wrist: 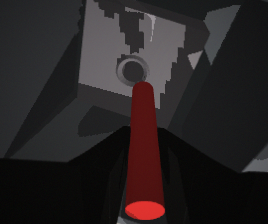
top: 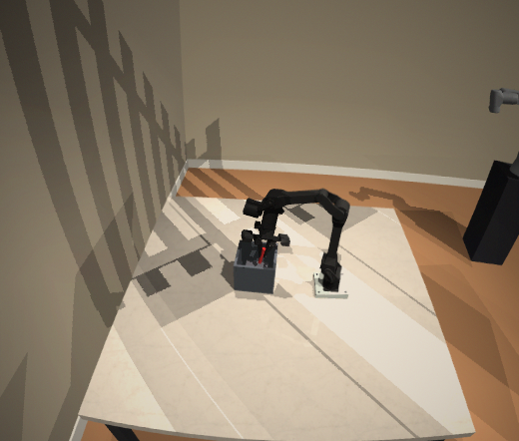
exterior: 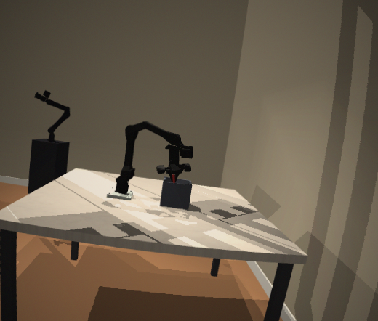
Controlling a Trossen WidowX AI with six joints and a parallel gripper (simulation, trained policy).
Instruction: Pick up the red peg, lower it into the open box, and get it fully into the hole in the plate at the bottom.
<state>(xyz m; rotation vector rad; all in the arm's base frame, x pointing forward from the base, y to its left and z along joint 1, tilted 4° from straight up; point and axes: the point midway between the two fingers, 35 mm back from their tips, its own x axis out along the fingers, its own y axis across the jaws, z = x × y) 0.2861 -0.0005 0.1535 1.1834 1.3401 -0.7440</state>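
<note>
Now: the grey plate 2 cm ahead of my gripper tip and 8 cm below it. Also, from my gripper tip: red peg right at my gripper tip.
</note>
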